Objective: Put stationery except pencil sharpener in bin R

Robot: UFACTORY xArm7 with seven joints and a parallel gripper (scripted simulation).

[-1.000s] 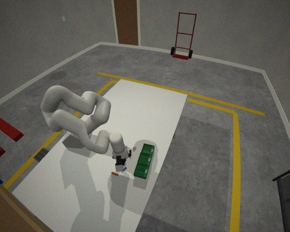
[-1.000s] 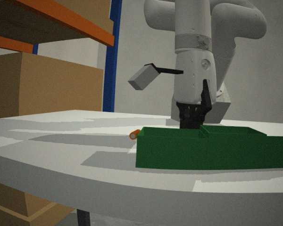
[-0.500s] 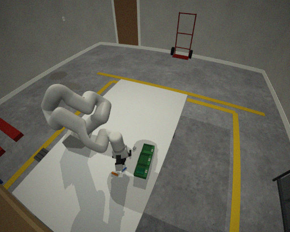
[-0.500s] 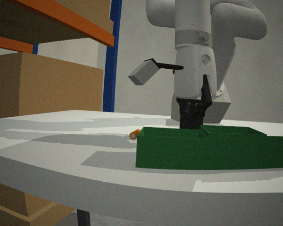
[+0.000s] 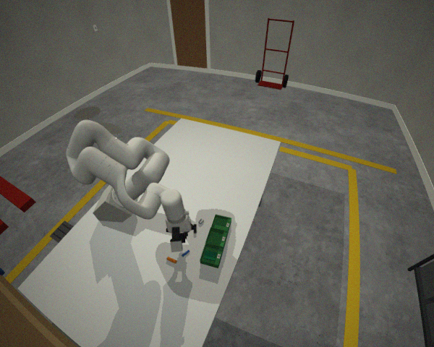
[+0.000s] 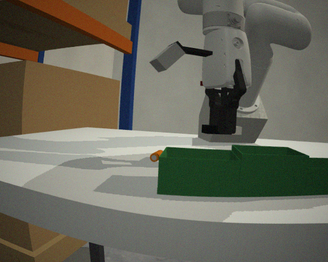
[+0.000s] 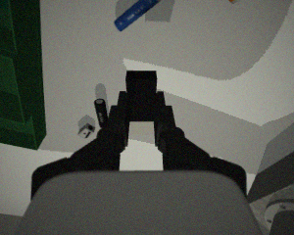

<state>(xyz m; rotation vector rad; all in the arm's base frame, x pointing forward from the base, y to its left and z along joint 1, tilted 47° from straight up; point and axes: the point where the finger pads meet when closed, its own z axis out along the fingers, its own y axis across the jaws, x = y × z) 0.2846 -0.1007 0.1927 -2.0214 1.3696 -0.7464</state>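
Now: hand 15 cm short of the small green block, 3 cm to the left of it and 6 cm above it. From my hand the other things lie so: black cylinder: 2 cm ahead, 8 cm to the left, 7 cm below; then blue cylinder: 3 cm ahead, 6 cm to the right, 7 cm below; then black block: 1 cm to the left, 2 cm below.
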